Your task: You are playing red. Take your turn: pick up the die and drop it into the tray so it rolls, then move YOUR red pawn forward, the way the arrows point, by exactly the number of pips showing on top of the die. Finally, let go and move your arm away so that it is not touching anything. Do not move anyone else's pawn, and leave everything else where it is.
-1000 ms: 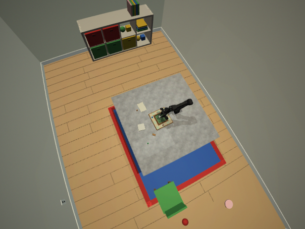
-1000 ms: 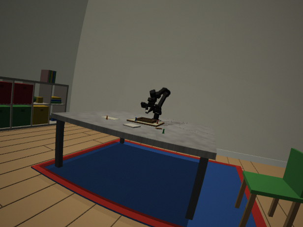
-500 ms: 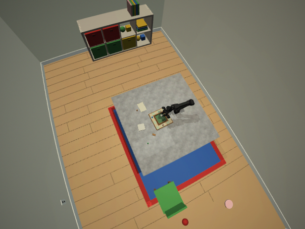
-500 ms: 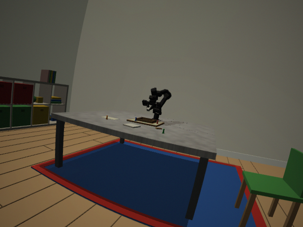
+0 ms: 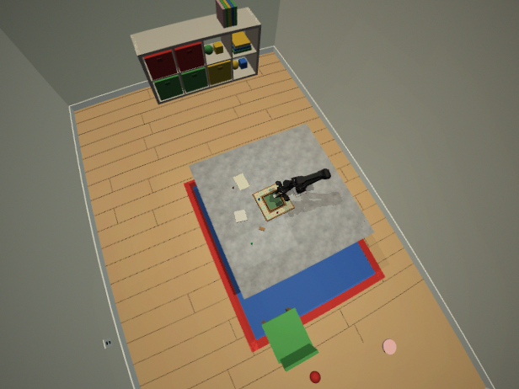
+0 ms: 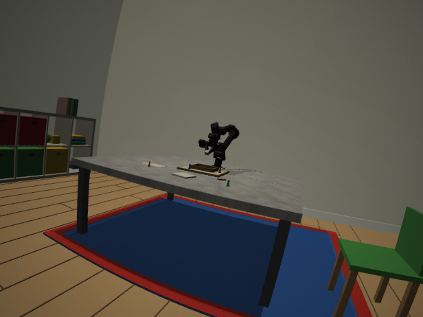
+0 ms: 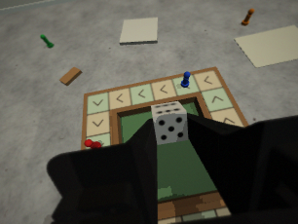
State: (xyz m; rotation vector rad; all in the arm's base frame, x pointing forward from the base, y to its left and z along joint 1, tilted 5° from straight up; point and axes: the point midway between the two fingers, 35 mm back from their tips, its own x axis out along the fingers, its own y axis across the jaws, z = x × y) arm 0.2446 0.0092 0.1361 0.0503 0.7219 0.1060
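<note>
My gripper tip is right at the white die. Also, from my gripper tip: red pawn 10 mm ahead, 120 mm to the left, 100 mm below; green felt tray 120 mm below; blue pawn 120 mm ahead, 50 mm to the right, 100 mm below.
</note>
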